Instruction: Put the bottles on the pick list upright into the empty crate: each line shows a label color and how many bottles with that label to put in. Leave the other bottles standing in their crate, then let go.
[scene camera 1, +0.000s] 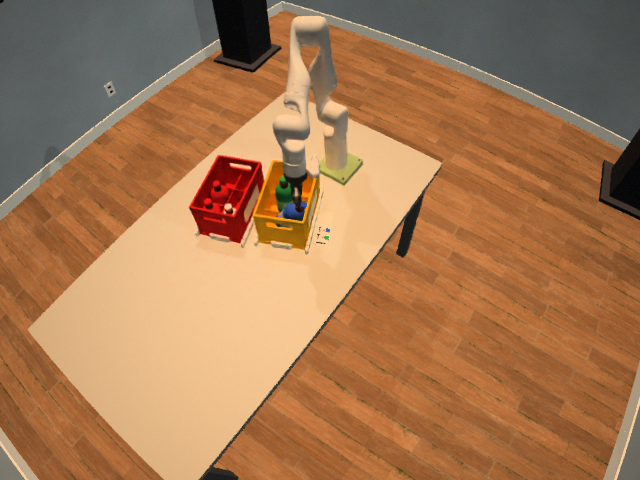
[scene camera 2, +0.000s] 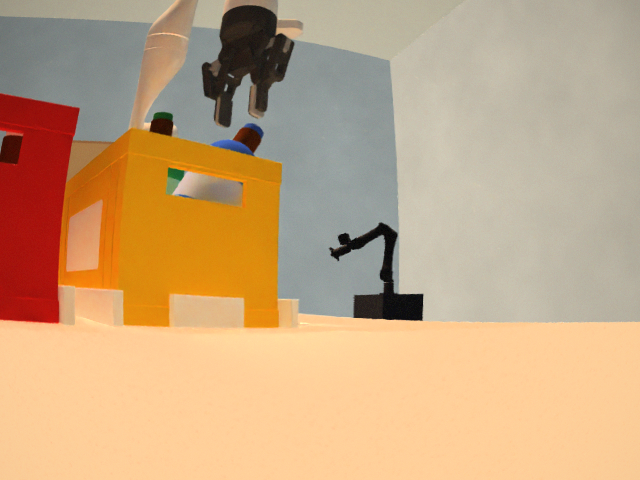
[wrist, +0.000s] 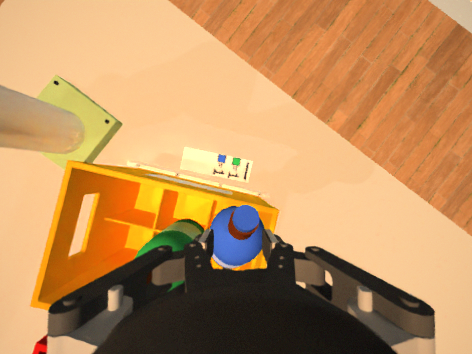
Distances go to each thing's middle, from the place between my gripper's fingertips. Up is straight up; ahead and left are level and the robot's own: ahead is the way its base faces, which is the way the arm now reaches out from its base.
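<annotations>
From my hand: blue bottle (wrist: 237, 229), 10 mm ahead, 30 mm to the right, 80 mm below; green bottle (wrist: 181, 232), 50 mm behind, 90 mm to the right, 60 mm below; pick list (wrist: 195, 160), 50 mm to the left, 80 mm behind, 230 mm below.
</annotations>
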